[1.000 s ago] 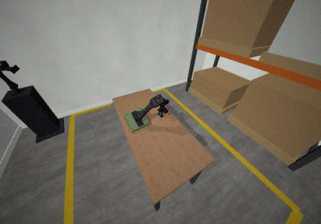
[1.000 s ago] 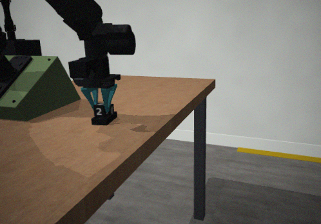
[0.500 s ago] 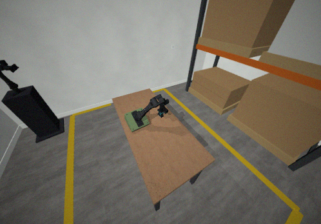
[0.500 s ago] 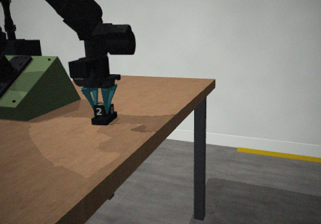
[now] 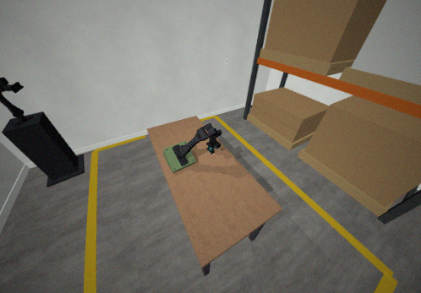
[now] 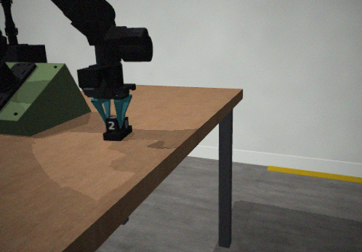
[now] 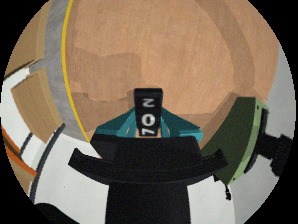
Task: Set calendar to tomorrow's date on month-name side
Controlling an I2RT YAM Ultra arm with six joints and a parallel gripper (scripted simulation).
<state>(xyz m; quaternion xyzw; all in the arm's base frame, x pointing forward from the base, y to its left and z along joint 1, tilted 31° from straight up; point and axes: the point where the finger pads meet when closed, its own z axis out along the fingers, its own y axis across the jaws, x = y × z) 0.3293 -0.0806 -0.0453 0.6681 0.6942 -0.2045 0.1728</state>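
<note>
Right now my hand is right at the black cube. The rest, counted from my hand: black tray 20 mm to the left, 30 mm below.
</note>
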